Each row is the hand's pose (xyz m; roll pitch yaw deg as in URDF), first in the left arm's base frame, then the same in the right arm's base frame.
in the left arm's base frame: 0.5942 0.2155 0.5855 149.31 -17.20 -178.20
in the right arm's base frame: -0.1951 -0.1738 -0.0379 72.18 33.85 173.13
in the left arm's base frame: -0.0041 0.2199 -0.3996 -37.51 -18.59 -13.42
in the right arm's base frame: -0.1697 0.9260 -0.3818 58.67 -19.81 -47.77
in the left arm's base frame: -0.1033 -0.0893 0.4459 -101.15 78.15 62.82
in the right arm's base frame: -0.4908 0.1346 -0.6832 -108.23 -11.07 63.23
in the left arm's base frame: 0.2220 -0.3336 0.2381 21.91 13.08 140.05
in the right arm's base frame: -0.0346 0.1253 -0.7054 -66.10 -5.51 138.57
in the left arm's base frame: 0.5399 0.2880 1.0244 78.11 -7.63 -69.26
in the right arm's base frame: -0.4779 -0.5197 -0.0031 161.95 34.66 -37.99
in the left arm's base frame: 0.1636 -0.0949 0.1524 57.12 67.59 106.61
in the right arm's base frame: -0.1537 0.2887 -0.5416 4.41 -13.31 79.43
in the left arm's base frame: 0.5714 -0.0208 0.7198 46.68 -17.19 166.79
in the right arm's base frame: -0.1596 -0.3481 -0.2447 -36.18 19.73 170.34
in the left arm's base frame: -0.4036 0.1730 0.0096 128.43 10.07 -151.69
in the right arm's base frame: -0.6329 0.7066 -0.6398 21.23 61.03 131.94
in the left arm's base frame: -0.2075 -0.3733 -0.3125 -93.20 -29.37 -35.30
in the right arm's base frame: -0.0694 0.7651 -0.9858 -4.37 0.68 -57.61
